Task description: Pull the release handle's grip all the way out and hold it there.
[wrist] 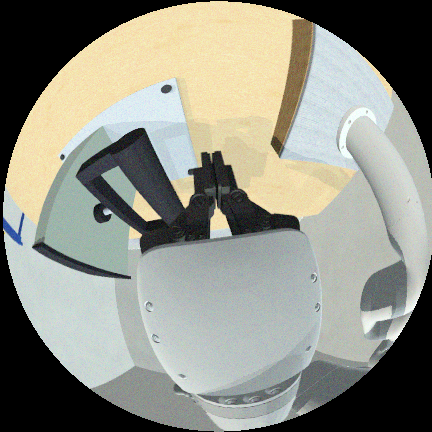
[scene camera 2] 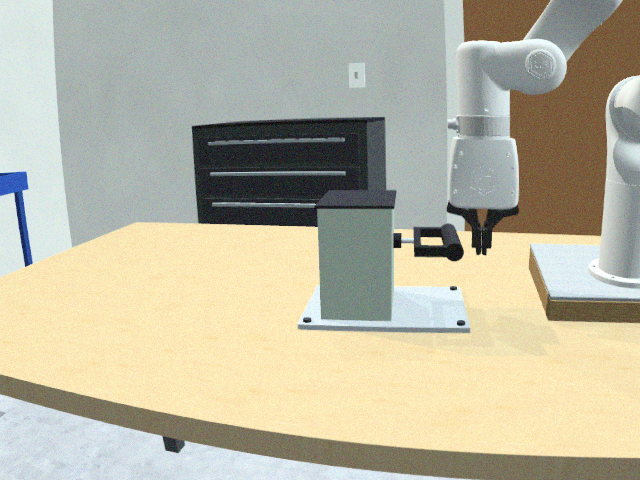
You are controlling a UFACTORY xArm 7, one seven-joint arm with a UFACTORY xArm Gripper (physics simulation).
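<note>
The release handle is a black frame with a thick round grip bar [scene camera 2: 451, 241] [wrist: 150, 175] at its outer end. A thin light rod [scene camera 2: 407, 240] joins it to a black collar [scene camera 2: 397, 240] [wrist: 102, 213] on the side of a grey-green box [scene camera 2: 356, 263] [wrist: 75, 220] with a black top. My gripper [scene camera 2: 481, 250] [wrist: 210, 163] points down, shut and empty. In the scene view its fingertips are at about the grip's height, a little to the right of it, with a gap between. In the wrist view the grip's near end passes close to or behind the left finger linkage; contact cannot be told.
The box stands on a pale base plate [scene camera 2: 429, 310] [wrist: 145, 107] with dark bolts, on the wooden table [scene camera 2: 206, 320] [wrist: 210, 55]. The robot's mounting board [scene camera 2: 563, 268] [wrist: 320, 90] lies to the right. A black drawer cabinet [scene camera 2: 279, 155] stands behind the table.
</note>
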